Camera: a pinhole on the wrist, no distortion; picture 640 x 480 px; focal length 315.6 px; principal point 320.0 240.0 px. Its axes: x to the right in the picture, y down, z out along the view. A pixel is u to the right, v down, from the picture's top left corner.
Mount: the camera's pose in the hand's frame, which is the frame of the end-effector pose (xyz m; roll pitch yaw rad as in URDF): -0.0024 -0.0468 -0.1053 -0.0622 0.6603 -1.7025
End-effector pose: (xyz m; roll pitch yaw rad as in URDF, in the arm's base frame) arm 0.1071 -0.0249 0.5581 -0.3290 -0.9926 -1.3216
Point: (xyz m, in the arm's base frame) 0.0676 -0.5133 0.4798
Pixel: behind the camera
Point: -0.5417 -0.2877 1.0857
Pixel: outside the picture
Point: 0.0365 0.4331 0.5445
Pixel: 131.8 20.4
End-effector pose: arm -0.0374 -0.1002 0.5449 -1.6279 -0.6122 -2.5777
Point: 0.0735 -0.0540 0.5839
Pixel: 262.3 62.7
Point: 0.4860 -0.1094 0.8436
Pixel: 407.4 153.8
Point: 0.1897 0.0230 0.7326
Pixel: 510.2 133.7
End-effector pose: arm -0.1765 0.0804 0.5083 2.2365 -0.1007 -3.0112
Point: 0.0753 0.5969 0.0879
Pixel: 70.4 15.4
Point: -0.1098 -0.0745 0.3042
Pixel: 484.8 166.2
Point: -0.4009 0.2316 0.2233
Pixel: 141.1 370.6
